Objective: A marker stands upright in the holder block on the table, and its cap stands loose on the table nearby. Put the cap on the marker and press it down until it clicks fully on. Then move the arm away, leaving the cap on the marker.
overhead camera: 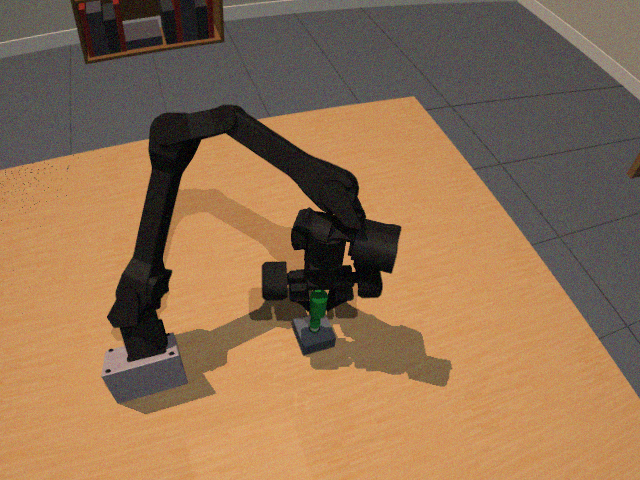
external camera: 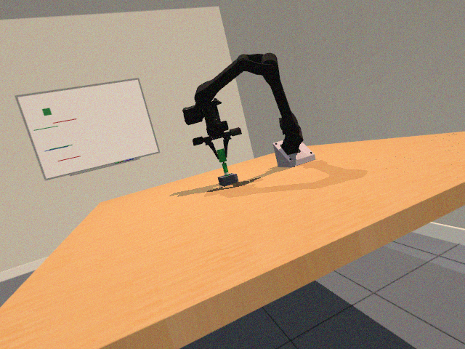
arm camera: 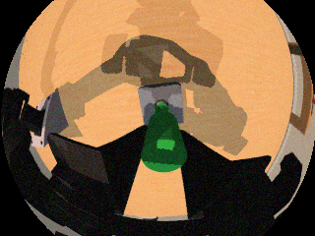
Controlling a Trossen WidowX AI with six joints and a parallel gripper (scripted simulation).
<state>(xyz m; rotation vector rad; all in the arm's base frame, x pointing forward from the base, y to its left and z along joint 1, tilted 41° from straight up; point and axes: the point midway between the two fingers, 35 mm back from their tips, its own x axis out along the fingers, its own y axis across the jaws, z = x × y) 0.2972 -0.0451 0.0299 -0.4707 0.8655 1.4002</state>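
The dark grey holder block is 90 mm below my gripper tip. The rest, counted from my gripper tip: green cap (10 mm above).
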